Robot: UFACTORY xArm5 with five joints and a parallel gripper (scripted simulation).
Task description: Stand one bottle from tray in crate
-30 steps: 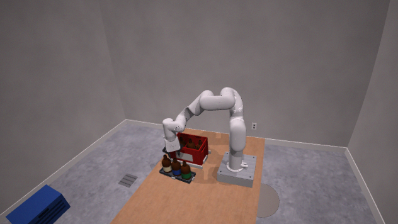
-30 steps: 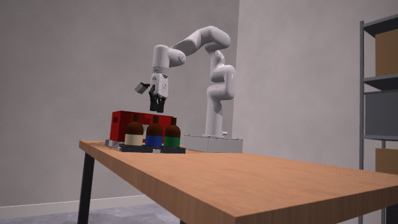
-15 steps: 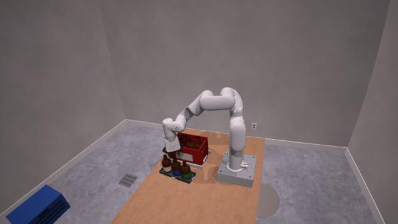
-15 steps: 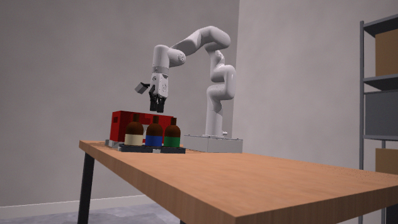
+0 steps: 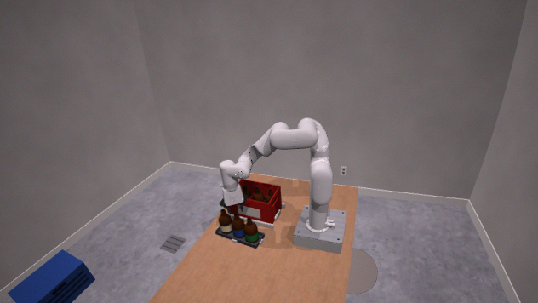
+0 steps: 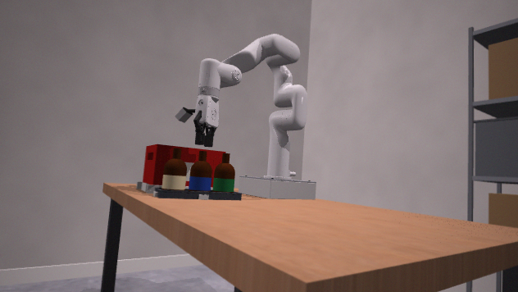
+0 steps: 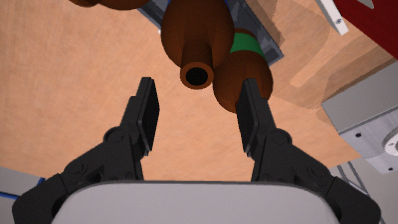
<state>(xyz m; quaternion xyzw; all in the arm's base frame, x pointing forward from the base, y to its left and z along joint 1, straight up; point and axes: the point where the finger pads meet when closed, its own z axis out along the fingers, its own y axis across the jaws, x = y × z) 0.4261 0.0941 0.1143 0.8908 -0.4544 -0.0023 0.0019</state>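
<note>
The dark tray lies 18 cm below my hand. Also, from my hand: red crate 21 cm to the right, 11 cm below, 3 cm behind.
</note>
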